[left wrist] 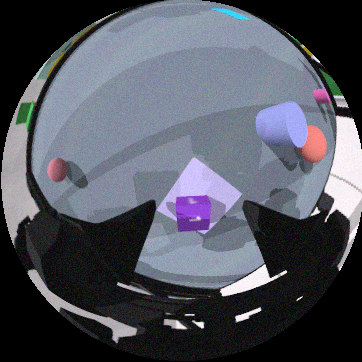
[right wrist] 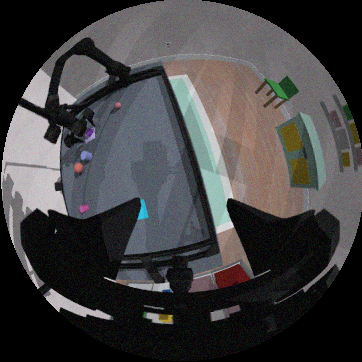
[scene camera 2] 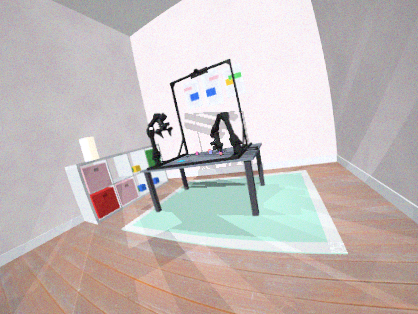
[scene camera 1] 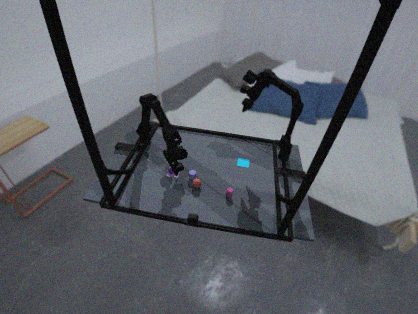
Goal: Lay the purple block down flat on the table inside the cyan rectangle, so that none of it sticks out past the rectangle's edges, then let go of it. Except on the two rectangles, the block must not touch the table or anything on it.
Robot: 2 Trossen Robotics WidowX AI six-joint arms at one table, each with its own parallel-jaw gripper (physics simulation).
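Frame: origin at the left arm's base, x ahead, y right, z down, level; centimetres.
Seen in the pictures: left gripper, fingertip midpoint: (left wrist: 200,204) (right wrist: 88,133) (scene camera 2: 219,151); right gripper, fingertip midpoint: (right wrist: 184,202) (scene camera 2: 167,137) (scene camera 1: 245,108); left arm's base, link origin: (right wrist: 125,80) (scene camera 2: 238,151) (scene camera 1: 145,139); right arm's base, link origin: (right wrist: 179,261) (scene camera 2: 158,164) (scene camera 1: 283,157).
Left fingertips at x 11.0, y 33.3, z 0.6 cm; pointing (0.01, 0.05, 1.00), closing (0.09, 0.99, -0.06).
Offsets run from my left fingertips to a thing's middle. "pt": to the spot under its first point.
The purple block @(dx -1.2, dy -0.6, dz +0.3 cm) (scene camera 1: 170,171) (left wrist: 193,213) (right wrist: 90,133) is on the lavender rectangle @(pt dx +2.8, dy -0.7, dz +1.2 cm) (left wrist: 195,172), near its lower corner in the left wrist view. My left gripper (scene camera 1: 176,169) (left wrist: 200,204) is open. Its fingers are above the block, one to each side in the left wrist view, with nothing between them. The cyan rectangle @(pt dx +43.4, dy +6.3, dz +1.2 cm) (scene camera 1: 243,163) (scene camera 2: 182,161) (left wrist: 231,14) (right wrist: 143,210) lies bare, right of the table's middle in scene camera 1. My right gripper (scene camera 1: 244,99) (right wrist: 184,202) is open and empty, high above the table's back right part in scene camera 1.
A blue-violet cylinder @(dx +9.1, dy +7.2, dz -0.8 cm) (scene camera 1: 192,174) (left wrist: 280,125) (right wrist: 86,156) and an orange-red ball @(dx +9.2, dy +14.3, dz -1.2 cm) (scene camera 1: 197,183) (left wrist: 315,145) (right wrist: 79,168) stand close together right of the block. A magenta cylinder @(dx +24.1, dy +25.9, dz -0.8 cm) (scene camera 1: 229,192) (left wrist: 321,96) (right wrist: 84,208) stands further right. A pink ball @(dx +2.4, dy -19.4, dz -0.4 cm) (left wrist: 57,170) (right wrist: 118,105) lies left in the left wrist view.
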